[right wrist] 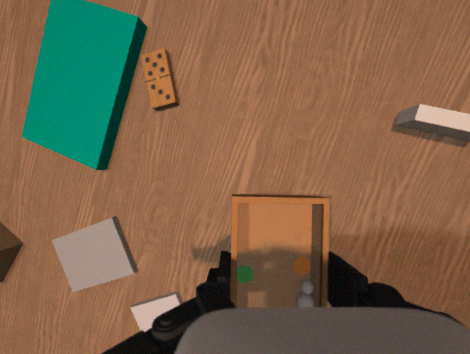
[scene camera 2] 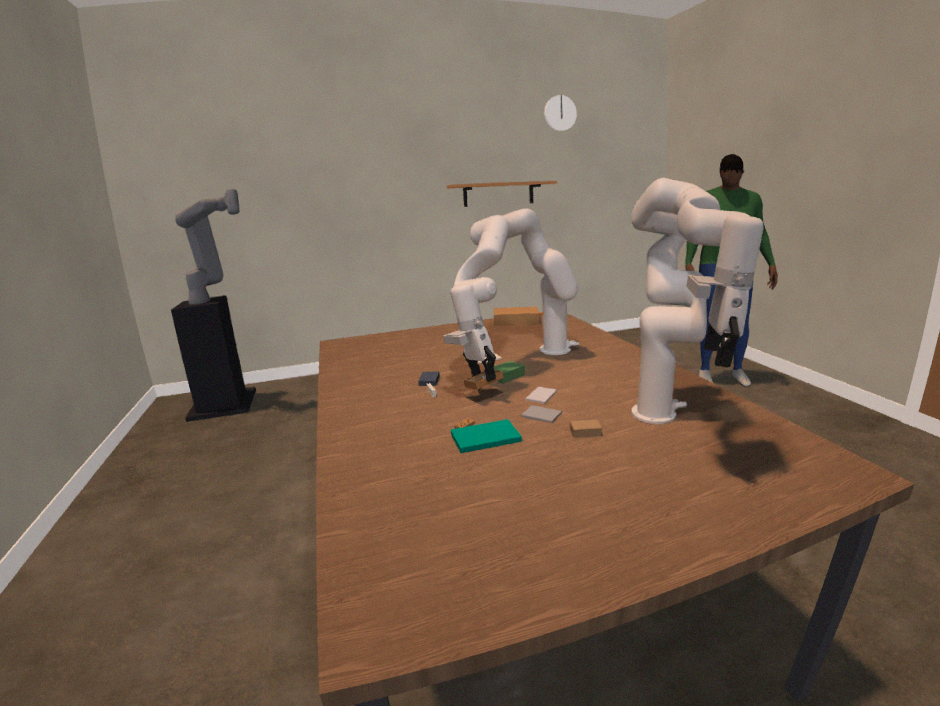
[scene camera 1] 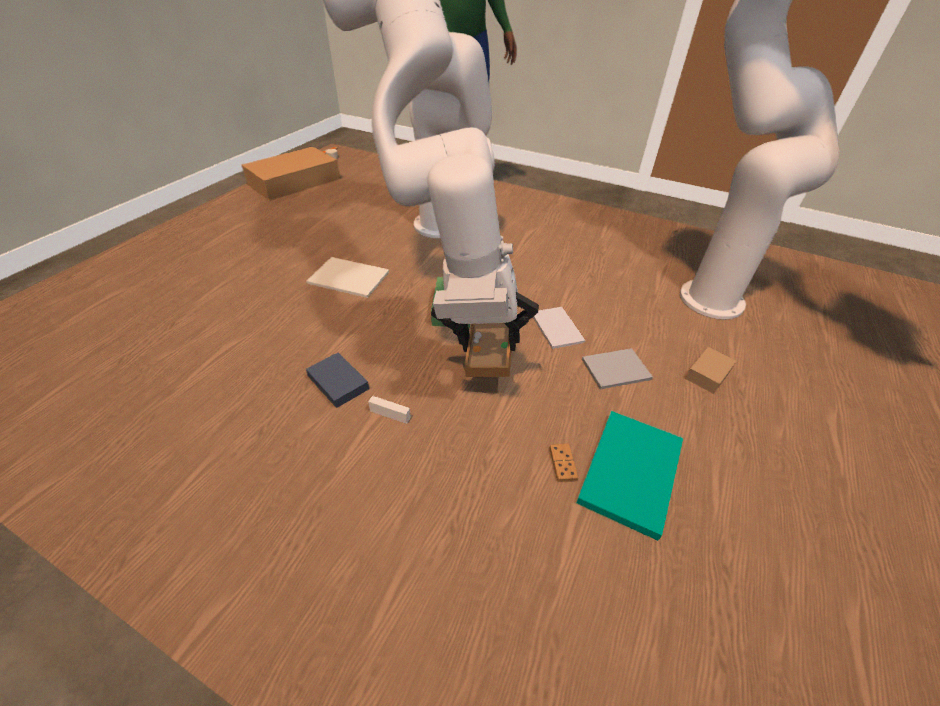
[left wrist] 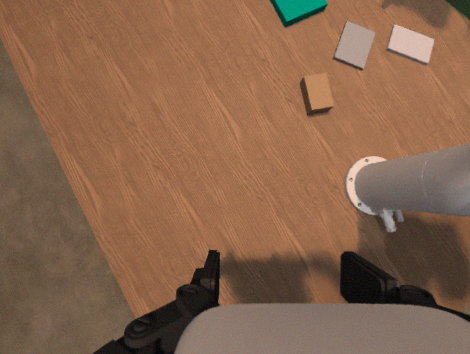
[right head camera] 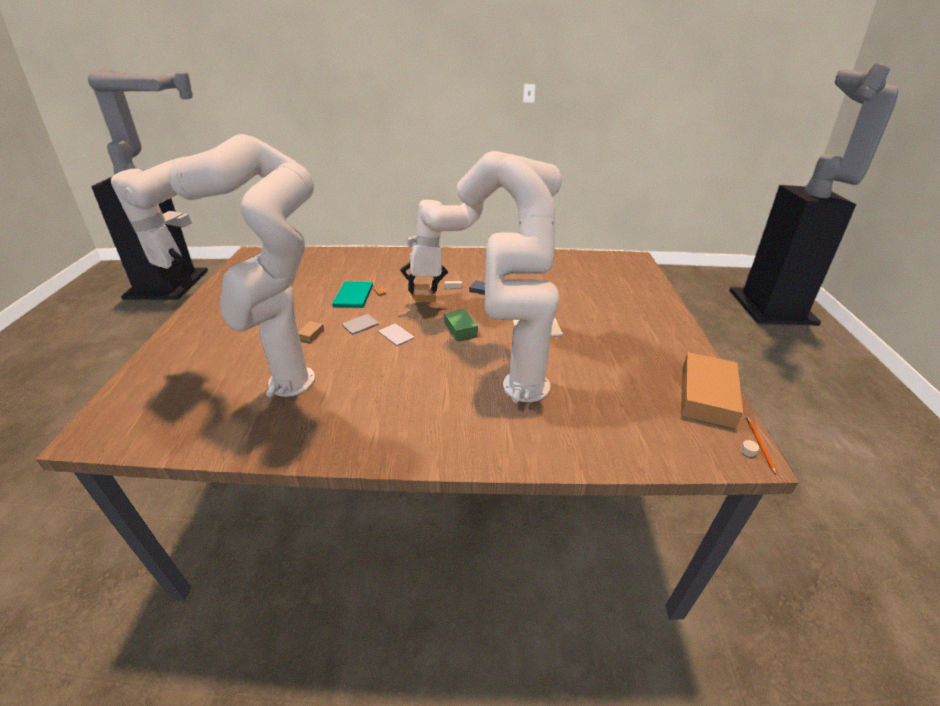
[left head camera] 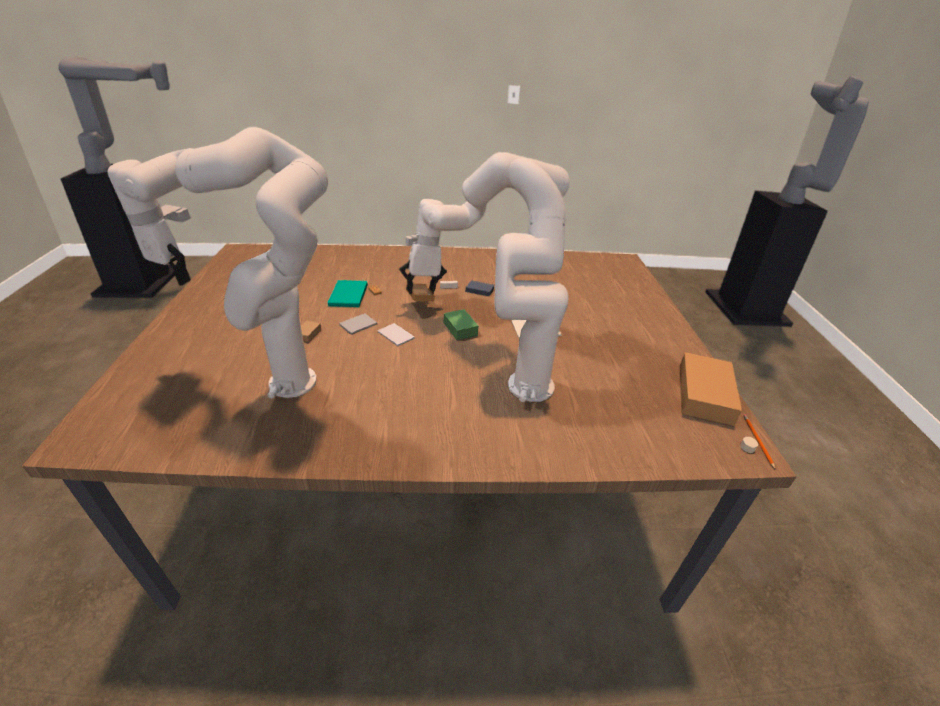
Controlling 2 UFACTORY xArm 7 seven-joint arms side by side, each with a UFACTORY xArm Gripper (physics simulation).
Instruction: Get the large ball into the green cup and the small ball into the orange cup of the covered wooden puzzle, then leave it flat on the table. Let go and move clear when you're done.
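Frame: origin at the left arm's base, x left, y back, z up, level; millimetres.
Seen in the pictures: left gripper, fingertip midpoint: point(scene camera 2: 716, 357) point(left wrist: 279, 271) point(right head camera: 178, 282) point(left head camera: 174, 279); right gripper, fingertip midpoint: point(right wrist: 275, 271) point(scene camera 2: 484, 378) point(scene camera 1: 490, 345) point(right head camera: 422, 293) point(left head camera: 420, 292); left arm's base, origin of the base link: point(scene camera 2: 653, 414) point(scene camera 1: 711, 300) point(left wrist: 371, 185) point(right head camera: 292, 381) point(left head camera: 293, 382); right arm's base, origin of the base link: point(scene camera 2: 555, 350) point(right head camera: 526, 386) point(left head camera: 530, 386).
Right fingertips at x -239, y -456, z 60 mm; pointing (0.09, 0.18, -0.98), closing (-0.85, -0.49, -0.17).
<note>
Offsets run from my right fingertips to a thing's top centre. "pt": to the spot under its first point.
The wooden puzzle, a shallow box {dx +2, dy -3, dz +22 mm} point(left head camera: 423, 297) point(right head camera: 424, 297) point(scene camera 1: 487, 371) point(right wrist: 280, 200), is held above the table by my right gripper point(scene camera 1: 487, 341) point(right wrist: 275, 271), shut on its two side walls. In the right wrist view the green cup {pt dx +21, dy +9, dz +12 mm} point(right wrist: 244, 274) is at the left and the orange cup {pt dx -10, dy -17, dz +5 mm} point(right wrist: 301, 265) at the right. The small ball {dx -28, dy +0, dz -1 mm} point(right wrist: 307, 287) and large ball {dx -32, dy +10, dz +3 mm} point(right wrist: 305, 300) lie together by the right wall, below the orange cup, outside both cups. The palm hides the box's near end. My left gripper point(left wrist: 279, 271) point(scene camera 2: 726, 349) is open and empty, high at the table's side.
A green block {dx -153, dy +94, dz -25 mm} point(left head camera: 460, 324) point(scene camera 2: 511, 371) lies near the puzzle. A teal slab {dx +271, dy -33, dz -46 mm} point(scene camera 1: 632, 474) point(right wrist: 85, 82), a domino {dx +189, dy -81, dz -51 mm} point(scene camera 1: 563, 462) point(right wrist: 160, 79), a white bar {dx -63, dy -169, dz -37 mm} point(scene camera 1: 389, 408), a dark block {dx -175, dy -175, dz -42 mm} point(scene camera 1: 337, 378), a grey tile {dx +169, dy +142, dz -53 mm} point(scene camera 1: 617, 367), a pale tile {dx +34, dy +174, dz -54 mm} point(scene camera 1: 560, 326) and a tan block {dx +299, dy +232, dz -36 mm} point(scene camera 1: 711, 369) lie around it.
</note>
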